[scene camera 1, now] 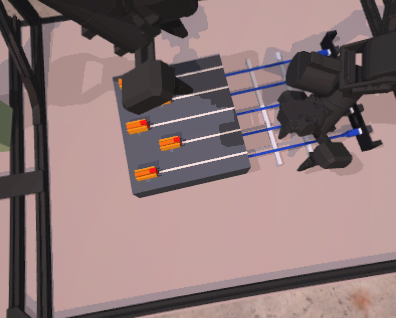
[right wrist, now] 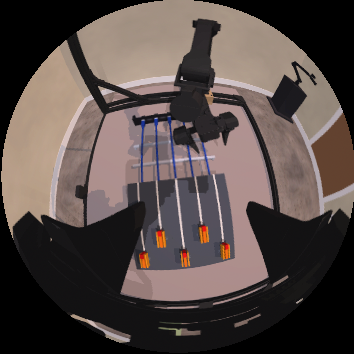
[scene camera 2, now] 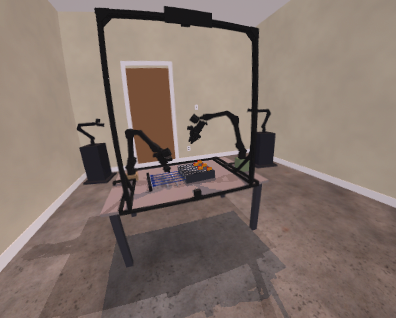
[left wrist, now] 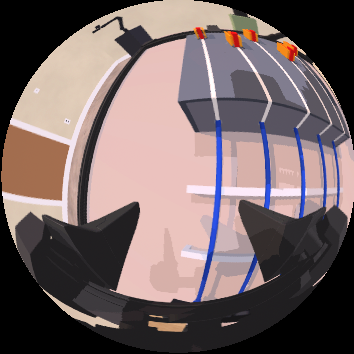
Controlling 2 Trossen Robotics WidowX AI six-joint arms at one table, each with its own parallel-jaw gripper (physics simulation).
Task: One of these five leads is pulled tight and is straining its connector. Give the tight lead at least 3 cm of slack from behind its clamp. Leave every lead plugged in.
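Places are measured from the left arm's base along level axes (x up, y back, z right), in centimetres.
Where they show: left gripper, fingertip midpoint: (scene camera 1: 289,154) (right wrist: 211,148) (left wrist: 190,206); right gripper, fingertip midpoint: (scene camera 1: 188,63) (right wrist: 198,207) (scene camera 2: 189,142); left arm's base, origin of the base link: (scene camera 2: 131,174); right arm's base, origin of the base link: (right wrist: 165,332) (scene camera 2: 242,158).
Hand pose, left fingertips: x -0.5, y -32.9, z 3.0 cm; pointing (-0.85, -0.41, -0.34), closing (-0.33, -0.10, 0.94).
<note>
Things, the pixels of their centre, and the offset from my left fingertips. "pt": a spot on its surface instead.
- outermost lead, surface spot: (left wrist: 218,160) (scene camera 1: 264,152) pt dx -2.1, dy -4.4, dz +1.9 cm
- orange block, surface spot: (scene camera 1: 146,173) (left wrist: 196,28) (right wrist: 226,250) pt dx +4.2, dy -30.3, dz +1.3 cm
- second white bar, surface spot: (left wrist: 192,254) pt dx -2.7, dy +5.8, dz +0.2 cm
Five leads run from orange-and-red blocks on a dark grey box (scene camera 1: 195,175) (left wrist: 195,80) (right wrist: 165,257) towards a black rail (scene camera 1: 369,141) (scene camera 2: 149,181). They are white on the box and blue beyond it. The outermost lead (scene camera 1: 265,153) (left wrist: 218,160) begins at an orange block (scene camera 1: 146,173) (left wrist: 200,33) (right wrist: 225,251). My left gripper (scene camera 1: 292,151) (left wrist: 190,206) (right wrist: 211,148) is open above the blue stretch; this lead shows between its fingers in the left wrist view, not gripped. My right gripper (scene camera 1: 187,62) (right wrist: 198,207) is open, high above the box. Which lead is tight is unclear.
A white crossbar (scene camera 1: 270,135) (left wrist: 200,189) (right wrist: 175,162) spans under the blue stretches, and a second white bar (left wrist: 192,254) lies nearer the rail. The left arm hides part of the rail in scene camera 1. A black frame (scene camera 1: 220,283) edges the table.
</note>
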